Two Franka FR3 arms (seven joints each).
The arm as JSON. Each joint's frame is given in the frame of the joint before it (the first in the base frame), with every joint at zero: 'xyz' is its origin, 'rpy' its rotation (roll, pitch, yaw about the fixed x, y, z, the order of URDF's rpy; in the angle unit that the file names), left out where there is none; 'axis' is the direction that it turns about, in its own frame. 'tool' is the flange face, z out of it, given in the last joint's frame.
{
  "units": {
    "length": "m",
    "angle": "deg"
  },
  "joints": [
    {
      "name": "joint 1",
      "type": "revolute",
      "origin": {
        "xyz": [
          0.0,
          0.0,
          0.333
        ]
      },
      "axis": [
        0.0,
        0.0,
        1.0
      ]
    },
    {
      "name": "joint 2",
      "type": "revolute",
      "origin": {
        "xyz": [
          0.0,
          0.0,
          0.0
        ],
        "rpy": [
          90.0,
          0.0,
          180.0
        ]
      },
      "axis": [
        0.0,
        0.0,
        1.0
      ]
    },
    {
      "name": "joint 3",
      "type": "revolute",
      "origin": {
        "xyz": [
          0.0,
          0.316,
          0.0
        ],
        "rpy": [
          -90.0,
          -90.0,
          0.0
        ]
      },
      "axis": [
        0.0,
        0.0,
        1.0
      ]
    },
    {
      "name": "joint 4",
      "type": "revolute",
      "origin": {
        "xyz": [
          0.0,
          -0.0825,
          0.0
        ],
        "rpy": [
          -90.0,
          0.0,
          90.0
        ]
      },
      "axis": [
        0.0,
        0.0,
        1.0
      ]
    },
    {
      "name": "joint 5",
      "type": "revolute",
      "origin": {
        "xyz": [
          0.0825,
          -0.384,
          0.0
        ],
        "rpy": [
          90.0,
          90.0,
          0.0
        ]
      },
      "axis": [
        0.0,
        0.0,
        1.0
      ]
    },
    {
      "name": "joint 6",
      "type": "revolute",
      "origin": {
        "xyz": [
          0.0,
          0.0,
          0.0
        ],
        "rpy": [
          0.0,
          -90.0,
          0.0
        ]
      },
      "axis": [
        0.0,
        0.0,
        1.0
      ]
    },
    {
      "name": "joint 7",
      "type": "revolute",
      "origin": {
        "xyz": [
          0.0,
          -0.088,
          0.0
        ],
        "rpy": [
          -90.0,
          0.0,
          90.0
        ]
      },
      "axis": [
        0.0,
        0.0,
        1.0
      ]
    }
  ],
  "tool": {
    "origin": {
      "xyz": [
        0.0,
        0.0,
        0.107
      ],
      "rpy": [
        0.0,
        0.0,
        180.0
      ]
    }
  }
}
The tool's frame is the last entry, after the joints.
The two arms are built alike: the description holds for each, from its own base.
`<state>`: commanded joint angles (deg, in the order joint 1, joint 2, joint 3, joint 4, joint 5, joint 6, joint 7); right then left.
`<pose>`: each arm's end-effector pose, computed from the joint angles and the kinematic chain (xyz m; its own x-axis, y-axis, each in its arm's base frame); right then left.
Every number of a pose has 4 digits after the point.
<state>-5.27 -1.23 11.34 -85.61 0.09 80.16 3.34 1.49 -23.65 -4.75 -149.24 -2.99 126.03 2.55</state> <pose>0.5267 0.0575 0.6570 0.9962 0.0473 -0.0737 0.0479 -0.9988 0.0070 0.3973 -0.0237 0.3923 0.9979 -0.0639 0.0072 -0.0640 -0.9979 0.0089</pose>
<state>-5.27 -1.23 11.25 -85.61 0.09 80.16 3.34 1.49 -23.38 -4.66 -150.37 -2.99 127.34 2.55</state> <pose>0.5268 0.0567 0.6570 0.9962 0.0457 -0.0737 0.0463 -0.9989 0.0069 0.3948 -0.0225 0.3837 0.9981 -0.0616 0.0057 -0.0617 -0.9981 0.0092</pose>
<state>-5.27 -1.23 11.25 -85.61 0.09 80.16 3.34 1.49 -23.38 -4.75 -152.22 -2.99 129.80 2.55</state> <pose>0.5268 0.0567 0.6570 0.9962 0.0457 -0.0737 0.0463 -0.9989 0.0069 0.3904 -0.0223 0.3732 0.9980 -0.0617 0.0162 -0.0618 -0.9981 0.0070</pose>
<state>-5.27 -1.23 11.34 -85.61 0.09 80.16 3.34 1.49 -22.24 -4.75 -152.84 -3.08 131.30 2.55</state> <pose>0.5267 0.0575 0.6570 0.9962 0.0473 -0.0737 0.0479 -0.9988 0.0070 0.3908 -0.0220 0.3630 0.9981 -0.0601 0.0118 -0.0602 -0.9981 0.0089</pose>
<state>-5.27 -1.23 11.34 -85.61 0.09 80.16 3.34 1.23 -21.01 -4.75 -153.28 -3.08 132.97 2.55</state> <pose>0.5267 0.0575 0.6570 0.9962 0.0473 -0.0737 0.0479 -0.9988 0.0070 0.3920 -0.0236 0.3539 0.9979 -0.0641 0.0119 -0.0642 -0.9979 0.0095</pose>
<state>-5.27 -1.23 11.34 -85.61 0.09 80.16 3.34 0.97 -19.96 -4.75 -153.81 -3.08 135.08 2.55</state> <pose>0.5267 0.0575 0.6570 0.9962 0.0473 -0.0737 0.0479 -0.9988 0.0070 0.3933 -0.0251 0.3461 0.9975 -0.0680 0.0211 -0.0682 -0.9976 0.0095</pose>
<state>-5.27 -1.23 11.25 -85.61 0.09 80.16 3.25 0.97 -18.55 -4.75 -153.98 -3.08 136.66 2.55</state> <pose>0.5268 0.0567 0.6570 0.9962 0.0473 -0.0737 0.0479 -0.9988 0.0068 0.3954 -0.0251 0.3377 0.9975 -0.0676 0.0212 -0.0678 -0.9976 0.0104</pose>
